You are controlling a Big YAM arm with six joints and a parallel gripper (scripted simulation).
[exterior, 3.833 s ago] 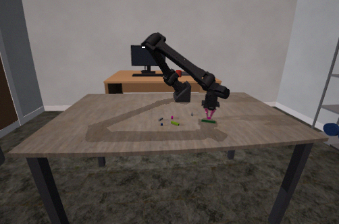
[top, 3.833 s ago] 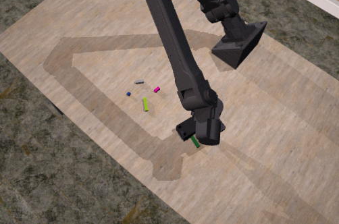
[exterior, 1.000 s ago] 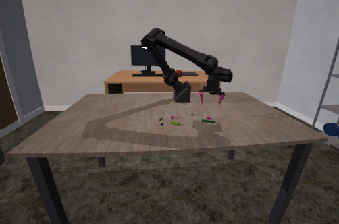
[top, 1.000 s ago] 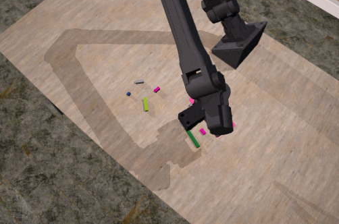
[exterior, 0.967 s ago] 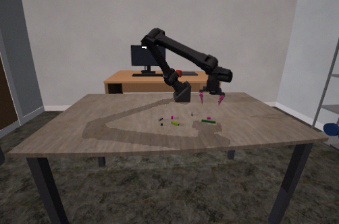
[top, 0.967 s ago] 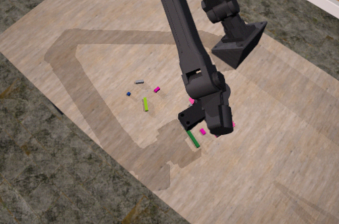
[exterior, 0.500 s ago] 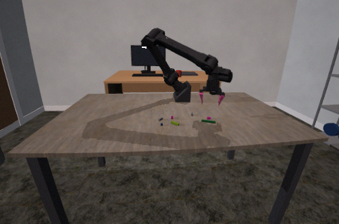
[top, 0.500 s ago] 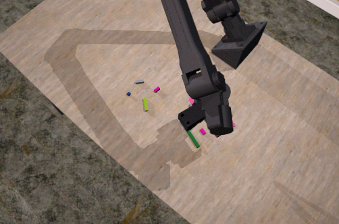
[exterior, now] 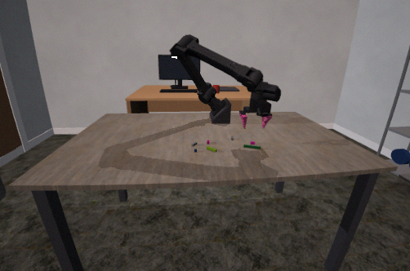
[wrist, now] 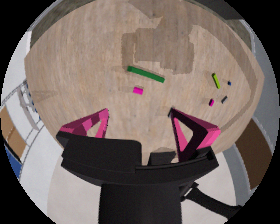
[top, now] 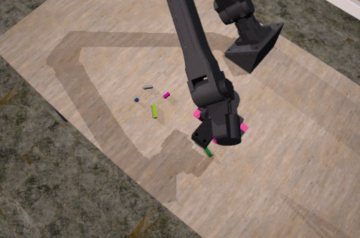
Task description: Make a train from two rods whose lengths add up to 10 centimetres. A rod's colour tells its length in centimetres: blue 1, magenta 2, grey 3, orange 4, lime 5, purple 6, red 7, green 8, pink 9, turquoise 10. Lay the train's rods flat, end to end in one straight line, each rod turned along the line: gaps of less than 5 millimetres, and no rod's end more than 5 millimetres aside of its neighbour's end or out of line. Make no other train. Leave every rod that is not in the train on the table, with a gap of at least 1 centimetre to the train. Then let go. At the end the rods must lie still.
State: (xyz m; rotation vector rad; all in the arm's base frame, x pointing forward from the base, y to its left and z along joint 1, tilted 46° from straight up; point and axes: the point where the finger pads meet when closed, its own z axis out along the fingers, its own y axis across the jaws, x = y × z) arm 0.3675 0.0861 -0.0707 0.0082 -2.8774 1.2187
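The green rod is 9 cm below my hand, 4 cm ahead of it and 1 cm to the right of it. From my hand the other things lie so: blue rod 28 cm to the right, 9 cm below, 6 cm ahead; lime rod 21 cm to the right, 9 cm below, 5 cm ahead.
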